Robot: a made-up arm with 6 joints. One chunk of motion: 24 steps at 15 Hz.
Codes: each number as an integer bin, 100 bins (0 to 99) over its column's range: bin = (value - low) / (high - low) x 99, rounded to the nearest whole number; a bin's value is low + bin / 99 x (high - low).
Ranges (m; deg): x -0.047..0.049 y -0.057..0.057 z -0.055..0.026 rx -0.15..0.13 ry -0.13..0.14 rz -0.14..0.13
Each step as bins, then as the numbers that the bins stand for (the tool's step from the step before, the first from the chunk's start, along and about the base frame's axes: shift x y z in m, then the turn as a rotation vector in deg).
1 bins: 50 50 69 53 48 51
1 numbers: 0.00148 0.00058 0.00145 0.000 0.001 -0.001
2 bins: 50 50 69 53 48 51
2 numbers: 0.00148 0.00058 0.00145 0.000 0.001 -0.001
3 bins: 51 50 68 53 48 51
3 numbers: 0.00245 0.00058 0.00064 0.000 0.001 -0.001
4 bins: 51 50 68 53 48 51
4 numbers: 0.00245 0.00058 0.00064 0.000 0.001 -0.001
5 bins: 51 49 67 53 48 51
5 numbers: 0.00245 -0.00058 -0.00018 0.000 0.001 -0.001
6 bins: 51 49 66 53 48 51
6 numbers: 0.00245 -0.00058 -0.00100 0.000 0.001 -0.001
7 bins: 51 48 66 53 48 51
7 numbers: 0.00245 -0.00173 -0.00100 0.000 0.001 -0.001
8 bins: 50 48 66 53 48 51
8 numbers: 0.00148 -0.00173 -0.00100 0.000 0.001 -0.001
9 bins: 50 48 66 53 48 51
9 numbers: 0.00148 -0.00173 -0.00100 0.000 0.001 -0.001
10 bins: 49 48 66 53 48 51
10 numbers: 0.00052 -0.00173 -0.00100 0.000 0.001 -0.001
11 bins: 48 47 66 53 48 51
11 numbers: -0.00045 -0.00288 -0.00100 0.000 0.001 -0.001
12 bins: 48 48 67 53 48 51
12 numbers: -0.00045 -0.00173 -0.00018 0.000 0.001 -0.001
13 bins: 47 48 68 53 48 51
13 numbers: -0.00142 -0.00173 0.00064 0.000 0.001 -0.001
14 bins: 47 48 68 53 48 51
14 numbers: -0.00142 -0.00173 0.00064 0.000 0.001 -0.001
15 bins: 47 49 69 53 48 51
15 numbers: -0.00142 -0.00058 0.00145 0.000 0.001 -0.001
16 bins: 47 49 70 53 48 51
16 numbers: -0.00142 -0.00058 0.00227 0.000 0.001 -0.001
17 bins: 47 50 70 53 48 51
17 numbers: -0.00142 0.00058 0.00227 0.000 0.001 -0.001
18 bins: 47 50 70 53 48 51
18 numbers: -0.00142 0.00058 0.00227 0.000 0.001 -0.001
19 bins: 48 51 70 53 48 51
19 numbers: -0.00045 0.00173 0.00227 0.000 0.001 -0.001
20 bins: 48 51 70 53 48 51
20 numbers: -0.00045 0.00173 0.00227 0.000 0.001 -0.001
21 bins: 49 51 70 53 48 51
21 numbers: 0.00052 0.00173 0.00227 0.000 0.001 -0.001
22 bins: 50 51 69 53 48 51
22 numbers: 0.00148 0.00173 0.00145 0.000 0.001 -0.001
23 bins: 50 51 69 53 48 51
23 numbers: 0.00148 0.00173 0.00145 0.000 0.001 -0.001
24 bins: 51 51 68 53 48 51
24 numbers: 0.00245 0.00173 0.00064 0.000 0.001 -0.001
